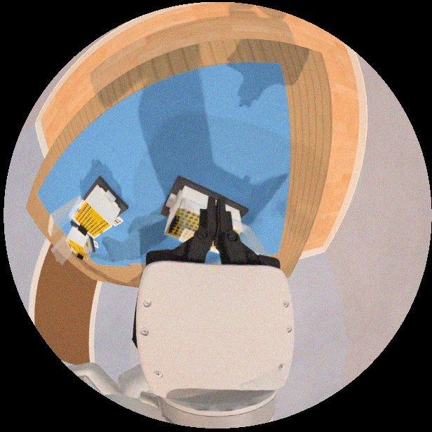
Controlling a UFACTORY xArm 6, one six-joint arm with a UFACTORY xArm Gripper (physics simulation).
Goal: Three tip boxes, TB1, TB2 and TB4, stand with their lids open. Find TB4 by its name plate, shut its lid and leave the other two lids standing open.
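Observation:
A white tip box (182, 223) with yellow tips and a dark edge stands near the centre of the blue mat. My gripper (214, 207) is shut and empty, its black fingers over this box and hiding its middle. The height between them is hard to tell. A pale see-through panel shows right of the fingers; this box's name plate cannot be seen. A second tip box (94, 216) stands at the left, with a small plate too small to read surely. A third tip box (79, 244) stands close beside it, nearer the mat's corner. Pale see-through lids stand open on the left of both.
The blue mat (240, 135) has a wooden border (310, 135) around it, on a lighter wooden table (345, 150). A brown surface (65, 310) lies beyond the border at the lower left. The two left boxes are close together; the central box is apart from them.

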